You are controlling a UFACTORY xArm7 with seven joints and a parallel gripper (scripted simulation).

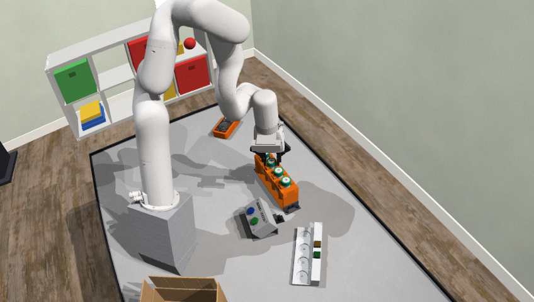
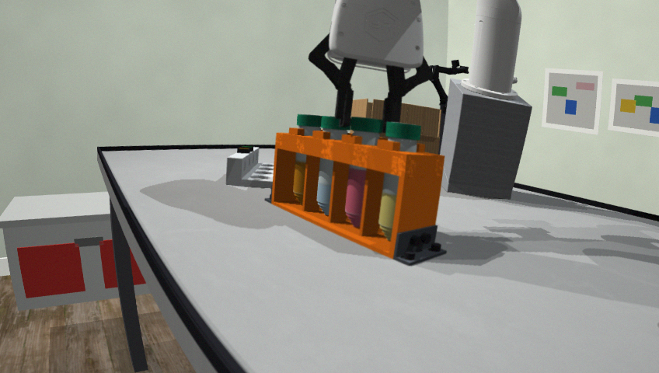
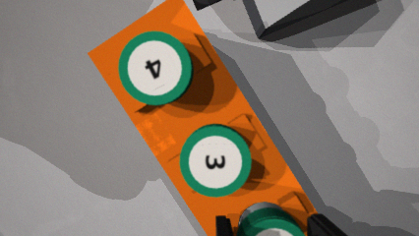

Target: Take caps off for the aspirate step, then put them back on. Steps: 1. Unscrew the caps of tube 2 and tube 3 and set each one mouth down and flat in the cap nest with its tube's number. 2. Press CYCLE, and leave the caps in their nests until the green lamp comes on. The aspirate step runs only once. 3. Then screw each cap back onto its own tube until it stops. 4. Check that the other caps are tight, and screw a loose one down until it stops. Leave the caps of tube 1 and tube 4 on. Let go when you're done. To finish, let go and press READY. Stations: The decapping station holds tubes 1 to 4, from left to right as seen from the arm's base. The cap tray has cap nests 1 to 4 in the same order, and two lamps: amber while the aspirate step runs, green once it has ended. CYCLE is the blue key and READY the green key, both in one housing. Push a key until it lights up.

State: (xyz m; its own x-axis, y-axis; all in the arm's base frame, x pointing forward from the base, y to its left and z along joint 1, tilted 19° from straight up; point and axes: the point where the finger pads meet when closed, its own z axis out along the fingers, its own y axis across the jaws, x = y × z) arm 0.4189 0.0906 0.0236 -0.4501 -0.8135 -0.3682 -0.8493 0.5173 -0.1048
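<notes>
Now: the cap 2 1 cm below my hand. Round my hand: tube 3 threaded neck (5 cm to the right, 1 cm below); cap 1 (5 cm to the left, 2 cm below); cap 3 (5 cm to the right, 2 cm below).
</notes>
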